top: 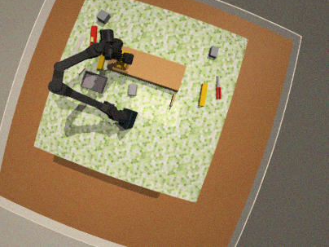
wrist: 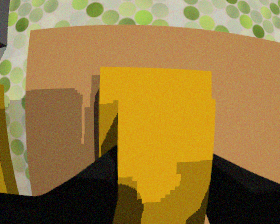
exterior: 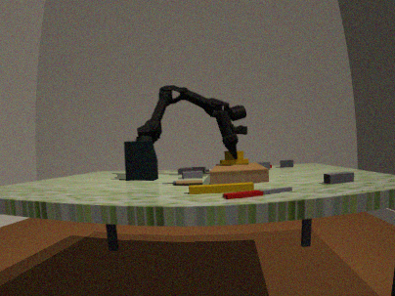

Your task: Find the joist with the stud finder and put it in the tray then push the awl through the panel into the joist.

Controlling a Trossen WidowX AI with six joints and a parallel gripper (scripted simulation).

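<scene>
My gripper tip is now 40 mm past the indicator light and 30 mm below it. Also, from my gripper tip: yellow stud finder (20 mm behind, 20 mm above); grey tray (200 mm behind, 170 mm to the left, 50 mm below); red level (80 mm ahead, 290 mm to the left, 50 mm below).
</scene>
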